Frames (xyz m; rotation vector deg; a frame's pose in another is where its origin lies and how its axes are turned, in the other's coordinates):
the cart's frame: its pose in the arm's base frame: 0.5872 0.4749 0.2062 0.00 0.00 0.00
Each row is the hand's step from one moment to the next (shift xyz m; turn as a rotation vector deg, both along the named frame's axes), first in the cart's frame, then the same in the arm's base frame.
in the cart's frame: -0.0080 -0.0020 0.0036 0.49 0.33 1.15
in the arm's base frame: -0.0080 -0.0020 0.0036 0.49 0.33 1.15
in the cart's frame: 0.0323 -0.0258 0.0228 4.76 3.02 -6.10
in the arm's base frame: 0.0323 -0.0258 0.0228 4.76 3.02 -6.10
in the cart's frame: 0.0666 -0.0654 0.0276 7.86 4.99 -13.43
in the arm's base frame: 0.0666 -0.0654 0.0276 7.86 4.99 -13.43
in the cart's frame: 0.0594 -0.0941 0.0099 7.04 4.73 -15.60
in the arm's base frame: 0.0594 -0.0941 0.0099 7.04 4.73 -15.60
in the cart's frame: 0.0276 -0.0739 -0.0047 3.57 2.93 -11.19
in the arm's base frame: 0.0276 -0.0739 -0.0047 3.57 2.93 -11.19
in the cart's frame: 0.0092 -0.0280 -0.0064 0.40 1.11 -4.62
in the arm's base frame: 0.0092 -0.0280 -0.0064 0.40 1.11 -4.62
